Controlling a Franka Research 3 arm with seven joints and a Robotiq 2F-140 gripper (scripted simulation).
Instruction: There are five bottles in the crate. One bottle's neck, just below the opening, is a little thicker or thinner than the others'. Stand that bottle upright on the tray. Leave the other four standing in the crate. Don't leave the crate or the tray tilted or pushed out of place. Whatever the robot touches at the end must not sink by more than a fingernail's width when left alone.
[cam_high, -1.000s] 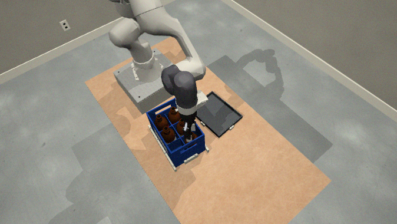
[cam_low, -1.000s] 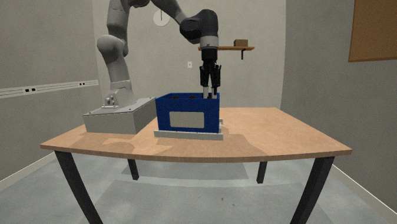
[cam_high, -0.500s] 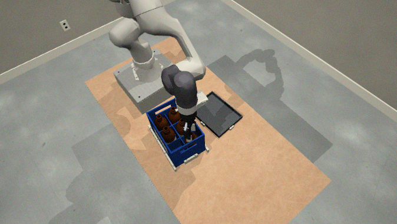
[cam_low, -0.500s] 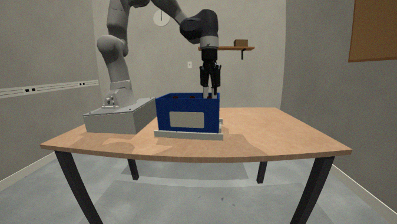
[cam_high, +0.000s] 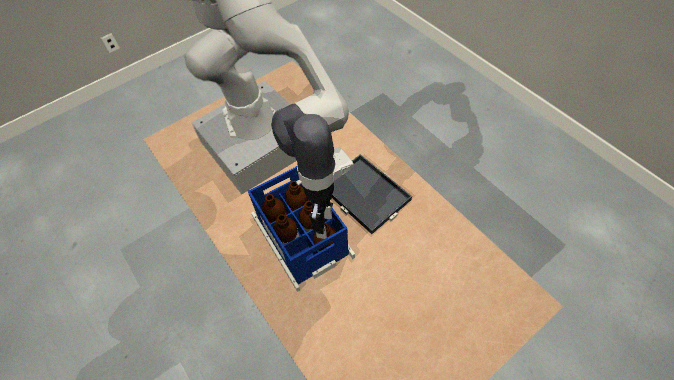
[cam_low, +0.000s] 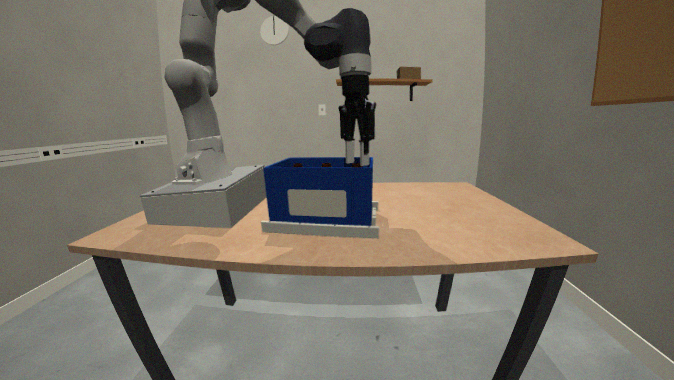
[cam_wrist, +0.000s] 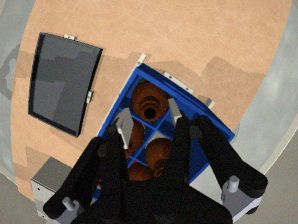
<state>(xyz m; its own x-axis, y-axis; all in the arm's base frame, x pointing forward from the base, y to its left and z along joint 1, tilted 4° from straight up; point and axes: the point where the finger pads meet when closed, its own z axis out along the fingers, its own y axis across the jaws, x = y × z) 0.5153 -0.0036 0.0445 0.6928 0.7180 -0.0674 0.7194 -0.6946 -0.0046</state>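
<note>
Now: hand 180 mm past the bottle, 100 mm above it and 90 mm to the left of it. Round my hand: blue crate (110 mm below, 90 mm behind, 40 mm to the right); dark grey tray (220 mm to the left, 180 mm below, 120 mm behind).
</note>
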